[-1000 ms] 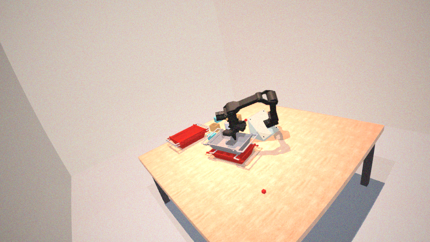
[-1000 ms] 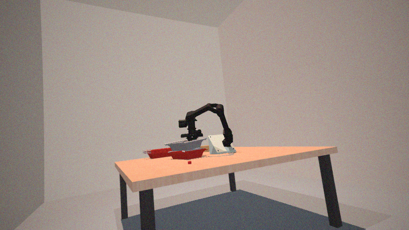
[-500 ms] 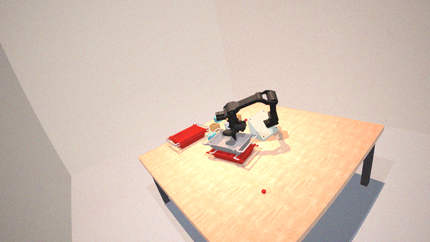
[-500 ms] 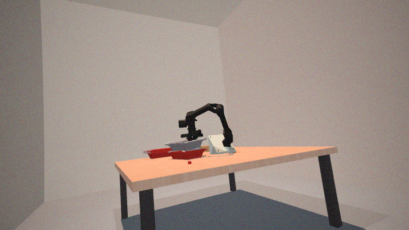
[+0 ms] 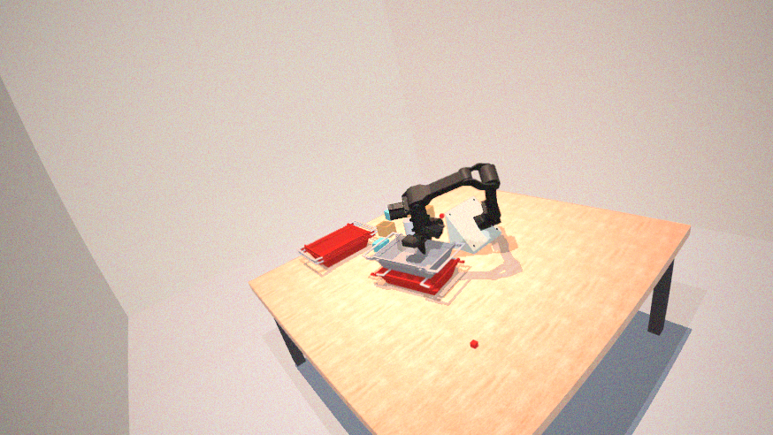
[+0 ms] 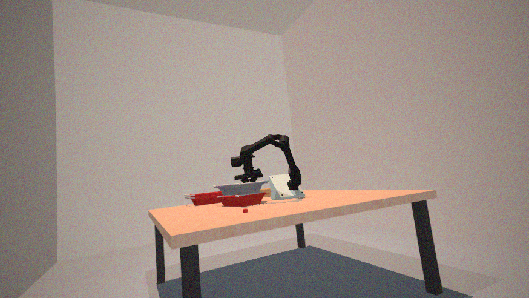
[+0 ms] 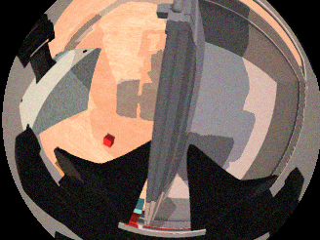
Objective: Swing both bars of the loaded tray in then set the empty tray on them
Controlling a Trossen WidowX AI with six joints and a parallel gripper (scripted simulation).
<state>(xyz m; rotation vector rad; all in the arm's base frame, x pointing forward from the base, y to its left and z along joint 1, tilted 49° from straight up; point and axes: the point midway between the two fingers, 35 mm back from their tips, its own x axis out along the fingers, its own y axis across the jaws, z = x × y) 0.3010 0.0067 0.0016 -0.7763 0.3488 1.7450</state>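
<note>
My gripper tip is now 7 cm short of the grey tray, 2 cm to the right of it and 3 cm below it. Also, from my gripper tip: small red cube: 17 cm ahead, 41 cm to the left, 7 cm below; tan box: 7 cm behind, 42 cm to the right, 6 cm below.
</note>
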